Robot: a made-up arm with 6 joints. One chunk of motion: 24 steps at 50 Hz.
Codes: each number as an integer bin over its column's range. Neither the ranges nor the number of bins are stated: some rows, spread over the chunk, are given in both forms.
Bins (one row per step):
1: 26 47 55 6 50 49
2: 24 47 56 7 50 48
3: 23 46 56 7 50 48
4: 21 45 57 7 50 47
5: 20 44 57 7 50 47
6: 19 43 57 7 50 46
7: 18 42 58 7 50 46
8: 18 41 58 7 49 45
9: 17 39 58 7 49 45
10: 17 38 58 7 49 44
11: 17 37 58 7 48 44
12: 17 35 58 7 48 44
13: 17 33 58 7 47 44
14: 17 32 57 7 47 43
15: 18 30 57 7 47 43
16: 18 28 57 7 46 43
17: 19 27 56 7 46 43
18: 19 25 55 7 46 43
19: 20 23 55 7 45 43
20: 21 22 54 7 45 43
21: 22 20 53 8 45 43
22: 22 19 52 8 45 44
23: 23 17 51 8 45 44
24: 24 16 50 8 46 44
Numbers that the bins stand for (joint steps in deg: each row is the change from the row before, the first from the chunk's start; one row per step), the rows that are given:
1: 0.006 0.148 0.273 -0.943 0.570 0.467
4: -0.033 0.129 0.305 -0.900 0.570 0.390
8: -0.057 0.090 0.321 -0.900 0.544 0.314
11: -0.065 0.052 0.321 -0.900 0.519 0.276
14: -0.065 0.005 0.305 -0.900 0.494 0.238
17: -0.049 -0.043 0.289 -0.900 0.468 0.238
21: -0.025 -0.110 0.241 -0.857 0.443 0.238
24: -0.010 -0.148 0.194 -0.857 0.468 0.276
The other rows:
2: -0.010 0.148 0.289 -0.900 0.570 0.429
3: -0.017 0.138 0.289 -0.900 0.570 0.429
5: -0.041 0.119 0.305 -0.900 0.570 0.390
6: -0.049 0.110 0.305 -0.900 0.570 0.352
7: -0.057 0.100 0.321 -0.900 0.570 0.352
9: -0.065 0.071 0.321 -0.900 0.544 0.314
10: -0.065 0.062 0.321 -0.900 0.544 0.276
12: -0.065 0.033 0.321 -0.900 0.519 0.276
13: -0.065 0.014 0.321 -0.900 0.494 0.276
15: -0.057 -0.014 0.305 -0.900 0.494 0.238
16: -0.057 -0.033 0.305 -0.900 0.468 0.238
18: -0.049 -0.062 0.273 -0.900 0.468 0.238
19: -0.041 -0.081 0.273 -0.900 0.443 0.238
20: -0.033 -0.090 0.257 -0.900 0.443 0.238
22: -0.025 -0.119 0.225 -0.857 0.443 0.276
23: -0.017 -0.138 0.210 -0.857 0.443 0.276

